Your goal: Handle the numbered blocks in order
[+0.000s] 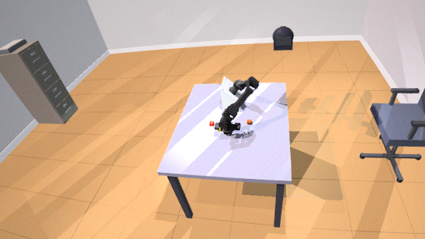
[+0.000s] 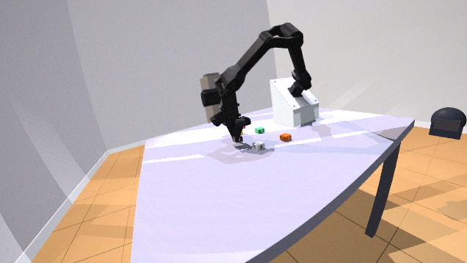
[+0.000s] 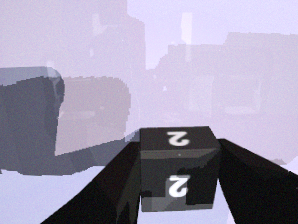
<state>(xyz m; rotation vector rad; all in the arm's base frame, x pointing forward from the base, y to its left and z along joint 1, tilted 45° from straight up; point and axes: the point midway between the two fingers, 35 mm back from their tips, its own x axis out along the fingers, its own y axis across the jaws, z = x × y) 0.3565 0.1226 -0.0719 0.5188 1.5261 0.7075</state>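
My gripper tip is 150 mm past the orange block and 130 mm to the right of it. The rest, counted from my gripper tip: white block (130 mm to the left, 40 mm behind); then black block (10 mm behind); then yellow block (80 mm to the right, 50 mm behind).
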